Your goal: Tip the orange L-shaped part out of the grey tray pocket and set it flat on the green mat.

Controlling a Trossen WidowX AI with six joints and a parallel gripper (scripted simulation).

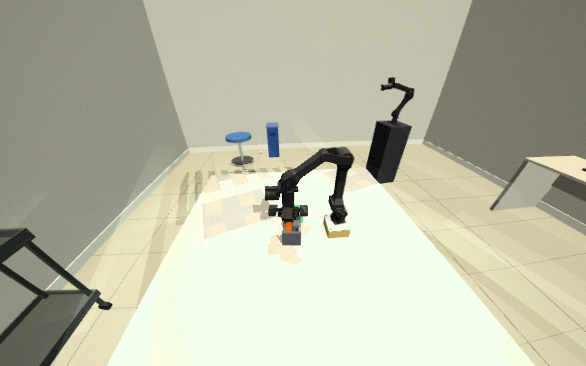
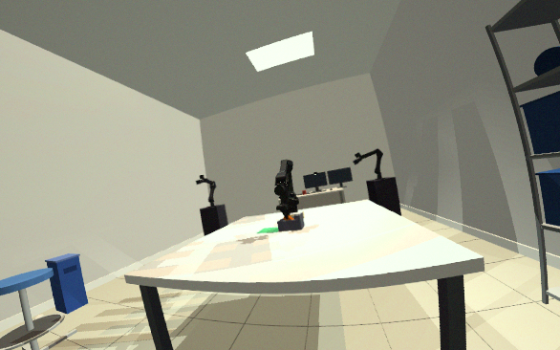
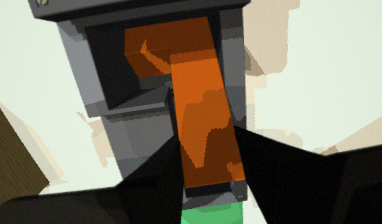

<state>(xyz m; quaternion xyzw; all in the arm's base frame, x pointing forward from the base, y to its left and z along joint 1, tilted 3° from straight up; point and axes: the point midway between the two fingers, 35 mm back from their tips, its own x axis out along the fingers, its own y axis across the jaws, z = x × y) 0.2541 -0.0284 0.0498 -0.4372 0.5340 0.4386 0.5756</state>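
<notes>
Now: the green mat 50 mm behind my gripper tip, 140 mm to the right of it and 80 mm below it. Also, from my gripper tip: orange L-shaped part: 10 mm behind, 40 mm to the left, 30 mm below.
</notes>
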